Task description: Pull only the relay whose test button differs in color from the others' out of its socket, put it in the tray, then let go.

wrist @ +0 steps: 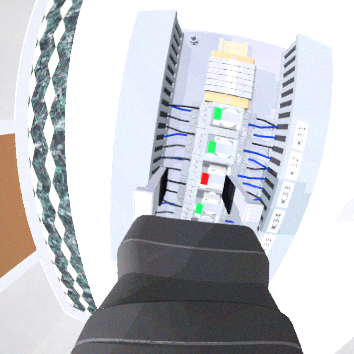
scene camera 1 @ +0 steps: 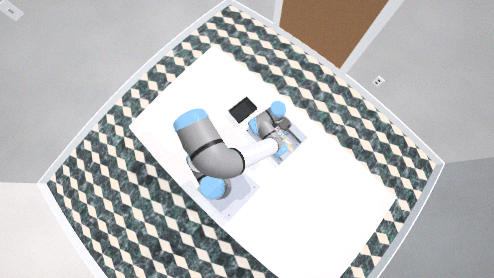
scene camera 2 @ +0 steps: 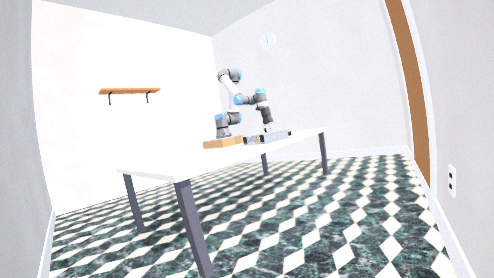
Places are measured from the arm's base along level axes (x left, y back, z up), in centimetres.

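Pixels of known places: gripper, fingertip midpoint: (wrist: 195, 182) (scene camera 1: 278, 127) (scene camera 2: 268, 131); arm's base, origin of the base link: (scene camera 2: 223, 137).
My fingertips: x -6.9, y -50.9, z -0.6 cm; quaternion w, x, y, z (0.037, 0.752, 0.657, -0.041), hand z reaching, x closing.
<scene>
For each thing: its middle in the pictures, then the offset to it from my fingertips. "pt": a spot on its surface instead.
- relay with a red test button, body centre: (wrist: 213, 174) dx -0.2, dy +1.6, dz -2.2 cm
- black tray, surface spot: (scene camera 1: 243, 109) pt dx +26.5, dy +1.4, dz -6.6 cm
- terminal block, body centre: (wrist: 230, 78) dx -9.7, dy +3.5, dz -2.3 cm
The relay with a red test button (wrist: 215, 179) sits in its socket, third in the row from the terminal block. The other relays that show, (wrist: 226, 117) among them, have green buttons and stand in the same row. My gripper (wrist: 195, 182) (scene camera 2: 268, 129) is open and empty, pointing down over the row. In the wrist view its fingers stand on either side of the row, around the red-button relay and the green-button one below it; their exact height is unclear. The lower end of the row is hidden by the gripper body. The black tray (scene camera 1: 243, 109) is empty.
Grey slotted wire ducts (wrist: 142, 115) (wrist: 312, 95) flank the relays, with black and blue wires between. A terminal block (wrist: 230, 76) stands at the row's upper end. Labels K31 to K34 show on the right duct. A tan box (scene camera 2: 222, 142) stands near the panel on the table.
</scene>
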